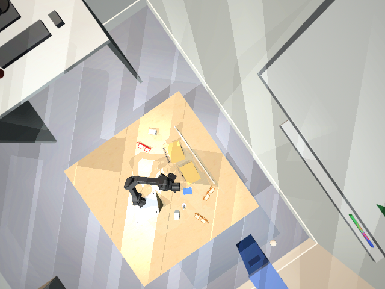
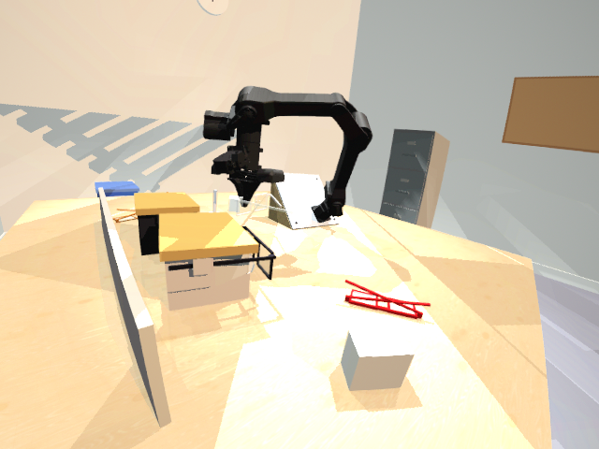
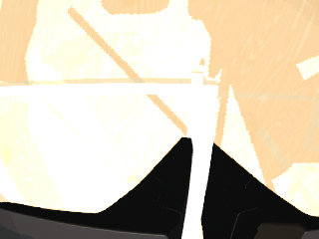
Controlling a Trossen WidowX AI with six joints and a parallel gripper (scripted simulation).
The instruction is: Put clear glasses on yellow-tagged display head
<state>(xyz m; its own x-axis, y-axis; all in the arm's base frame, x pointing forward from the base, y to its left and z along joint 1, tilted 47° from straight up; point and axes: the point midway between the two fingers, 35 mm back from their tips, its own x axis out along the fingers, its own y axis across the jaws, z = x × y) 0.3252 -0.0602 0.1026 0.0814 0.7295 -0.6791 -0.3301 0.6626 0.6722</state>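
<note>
Right now my gripper tip is 50 mm short of the blue block, 180 mm to the left of it and 90 mm above it. Also, from my gripper tip: low white wall 300 mm ahead, 60 mm to the left, 30 mm below.
</note>
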